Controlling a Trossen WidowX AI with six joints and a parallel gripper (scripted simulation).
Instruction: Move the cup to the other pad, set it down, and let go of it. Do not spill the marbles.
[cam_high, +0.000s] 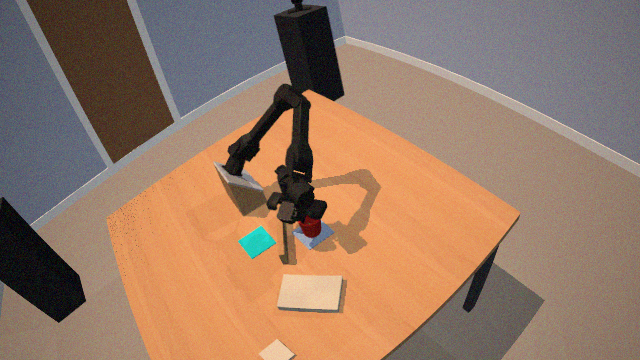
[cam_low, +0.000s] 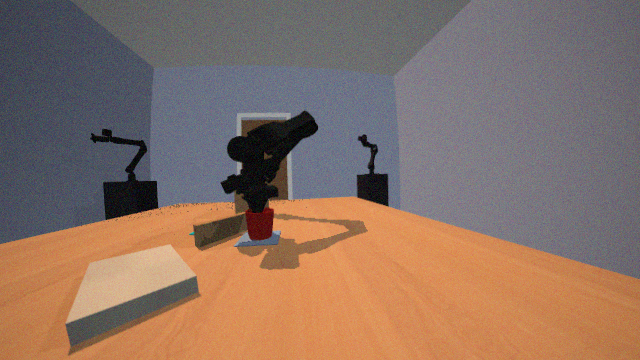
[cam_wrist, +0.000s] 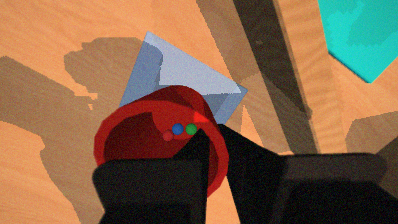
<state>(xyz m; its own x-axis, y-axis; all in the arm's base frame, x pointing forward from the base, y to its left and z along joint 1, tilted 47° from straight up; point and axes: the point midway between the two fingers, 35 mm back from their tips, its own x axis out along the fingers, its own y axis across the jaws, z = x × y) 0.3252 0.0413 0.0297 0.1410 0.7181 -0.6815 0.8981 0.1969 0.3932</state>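
My gripper tip is now 15 cm to the left of the teal pad, 9 cm past it and 5 cm above it. From my gripper tip the other things lie so: beige tile 37 cm to the right, 30 cm ahead, 3 cm below; then red cup 3 cm ahead, 1 cm to the left.
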